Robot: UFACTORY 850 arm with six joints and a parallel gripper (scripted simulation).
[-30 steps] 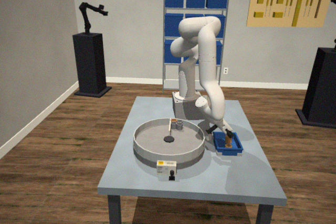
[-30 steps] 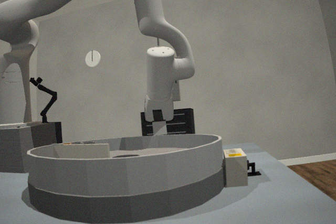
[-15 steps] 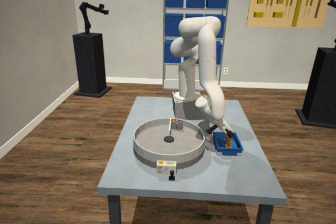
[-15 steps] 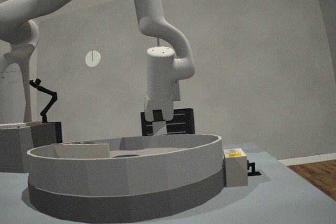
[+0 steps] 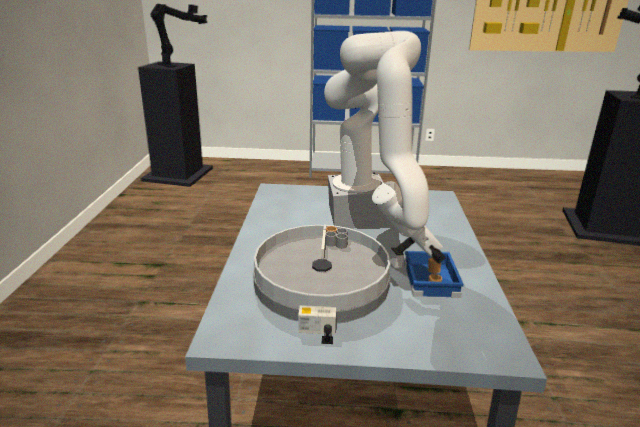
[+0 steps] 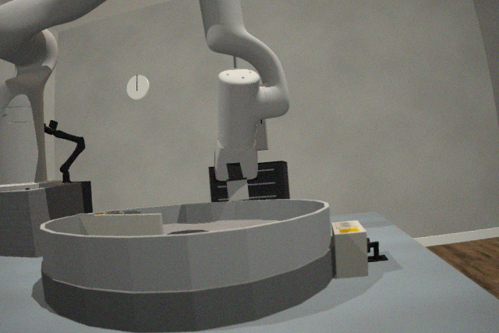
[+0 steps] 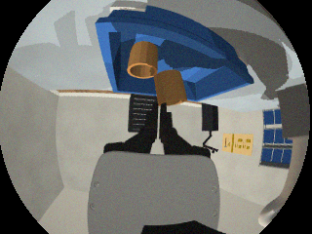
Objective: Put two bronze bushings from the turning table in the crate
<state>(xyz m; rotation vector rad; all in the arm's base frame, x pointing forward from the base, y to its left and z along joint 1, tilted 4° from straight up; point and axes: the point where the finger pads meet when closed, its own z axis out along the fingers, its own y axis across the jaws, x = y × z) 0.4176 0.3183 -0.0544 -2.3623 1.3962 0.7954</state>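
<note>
Now: hand 80 mm above the blue crate, 20 mm past it and 10 mm to the left of it. Round my hand: turning table (350 mm to the right, 70 mm ahead, 50 mm below).
</note>
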